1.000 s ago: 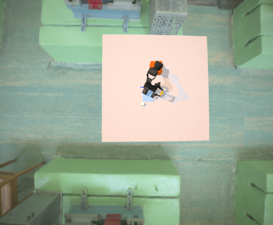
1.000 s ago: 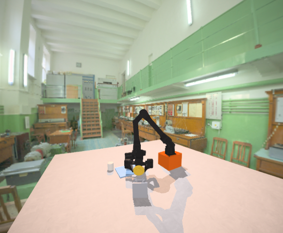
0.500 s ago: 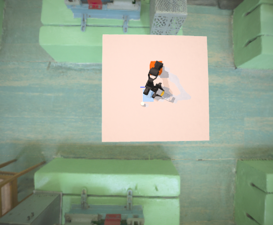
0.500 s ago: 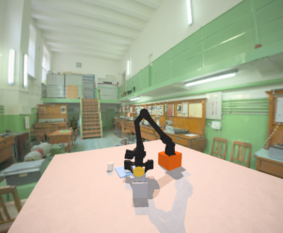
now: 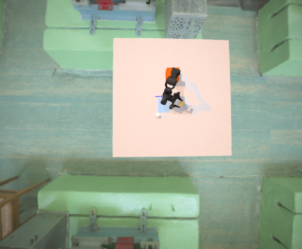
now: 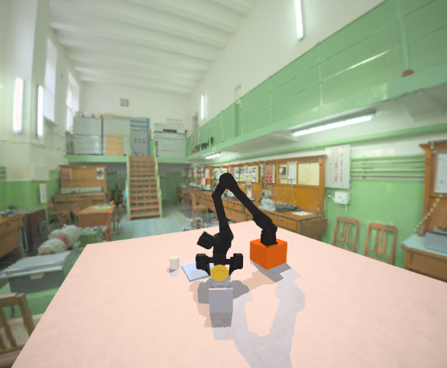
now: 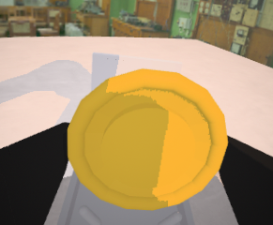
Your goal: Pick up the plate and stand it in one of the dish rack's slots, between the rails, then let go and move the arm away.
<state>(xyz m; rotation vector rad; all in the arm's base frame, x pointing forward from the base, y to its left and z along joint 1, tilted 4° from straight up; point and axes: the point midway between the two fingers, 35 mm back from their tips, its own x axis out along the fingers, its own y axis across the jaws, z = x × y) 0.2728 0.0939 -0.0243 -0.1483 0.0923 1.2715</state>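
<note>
My gripper tip is now 1 cm short of the grey dish rack, 3 cm to the right of it and 4 cm above it. Round my gripper tip: plate 1 cm to the right; white cup 14 cm ahead, 23 cm to the right, 4 cm below.
</note>
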